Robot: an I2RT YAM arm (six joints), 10 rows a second.
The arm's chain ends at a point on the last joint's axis. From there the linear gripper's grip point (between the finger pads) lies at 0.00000 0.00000 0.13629 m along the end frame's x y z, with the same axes.
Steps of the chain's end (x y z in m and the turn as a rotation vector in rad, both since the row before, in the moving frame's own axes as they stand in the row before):
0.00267 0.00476 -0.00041 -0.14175 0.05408 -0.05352
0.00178 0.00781 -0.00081 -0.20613 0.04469 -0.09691
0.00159 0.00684 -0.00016 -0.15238 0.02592 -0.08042
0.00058 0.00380 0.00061 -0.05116 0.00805 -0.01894
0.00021 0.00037 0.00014 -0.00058 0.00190 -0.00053
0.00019 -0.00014 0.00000 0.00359 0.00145 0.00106
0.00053 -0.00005 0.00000 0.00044 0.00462 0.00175
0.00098 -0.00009 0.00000 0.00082 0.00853 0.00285
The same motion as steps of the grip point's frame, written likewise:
0.01052 0.02380 -0.00198 -0.14175 0.05408 -0.05352
0.00917 0.03536 -0.00383 -0.20613 0.04469 -0.09691
0.00594 0.02736 -0.00178 -0.15238 0.02592 -0.08042
0.00174 0.01076 0.00043 -0.05116 0.00805 -0.01894
0.00047 0.00045 0.00014 -0.00058 0.00190 -0.00053
0.00039 -0.00063 0.00000 0.00359 0.00145 0.00106
0.00116 -0.00011 0.00000 0.00044 0.00462 0.00175
0.00214 -0.00020 -0.00001 0.00082 0.00853 0.00285

